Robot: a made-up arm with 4 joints. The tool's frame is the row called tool.
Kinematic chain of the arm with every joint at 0, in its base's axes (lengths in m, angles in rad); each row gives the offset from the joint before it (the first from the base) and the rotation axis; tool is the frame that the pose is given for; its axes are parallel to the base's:
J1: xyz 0 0 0.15 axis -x
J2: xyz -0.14 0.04 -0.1 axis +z
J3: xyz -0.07 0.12 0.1 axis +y
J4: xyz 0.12 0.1 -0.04 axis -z
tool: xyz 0 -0.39 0.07
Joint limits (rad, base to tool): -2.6..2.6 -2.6..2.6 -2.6..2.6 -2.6..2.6
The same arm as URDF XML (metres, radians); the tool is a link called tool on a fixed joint. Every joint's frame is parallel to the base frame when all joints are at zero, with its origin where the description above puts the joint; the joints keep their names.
<robot name="arm">
<joint name="J1" type="revolute"><parent link="base_link"/><child link="link1"/><origin xyz="0.0000 0.0000 0.1500"/><axis xyz="-1 0 0"/><limit lower="-2.6000" upper="2.6000"/></joint>
<joint name="J2" type="revolute"><parent link="link1"/><child link="link2"/><origin xyz="-0.1400 0.0400 -0.1000"/><axis xyz="0 0 1"/><limit lower="-2.6000" upper="2.6000"/></joint>
<joint name="J3" type="revolute"><parent link="link2"/><child link="link3"/><origin xyz="-0.0700 0.1200 0.1000"/><axis xyz="0 1 0"/><limit lower="-2.6000" upper="2.6000"/></joint>
<joint name="J4" type="revolute"><parent link="link3"/><child link="link4"/><origin xyz="0.1200 0.1000 -0.0400"/><axis xyz="0 0 -1"/><limit lower="-2.6000" upper="2.6000"/></joint>
<joint name="tool_joint" type="fixed"><parent link="link4"/><child link="tool"/><origin xyz="0.0000 -0.3900 0.0700"/></joint>
<link name="base_link"/>
<link name="link1"/>
<link name="link2"/>
<link name="link3"/>
<link name="link4"/>
<link name="tool"/>
</robot>

